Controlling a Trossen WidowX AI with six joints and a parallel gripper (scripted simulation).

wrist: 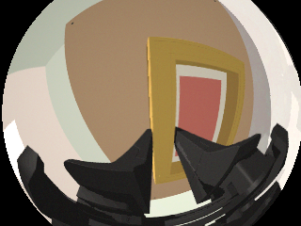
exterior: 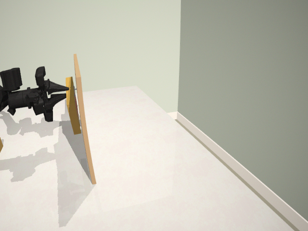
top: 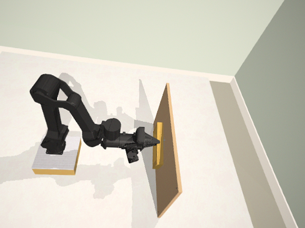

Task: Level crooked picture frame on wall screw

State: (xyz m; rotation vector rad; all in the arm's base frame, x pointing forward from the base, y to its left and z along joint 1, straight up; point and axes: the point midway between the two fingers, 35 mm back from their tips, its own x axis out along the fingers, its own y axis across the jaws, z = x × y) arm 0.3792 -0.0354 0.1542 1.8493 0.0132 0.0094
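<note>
Right now my gripper tip is 10 mm short of the yellow picture frame, 10 mm to the right of it and 50 mm above it. The rest, counted from my gripper tip: wall board (20 mm ahead, 10 mm to the left, 60 mm below).
</note>
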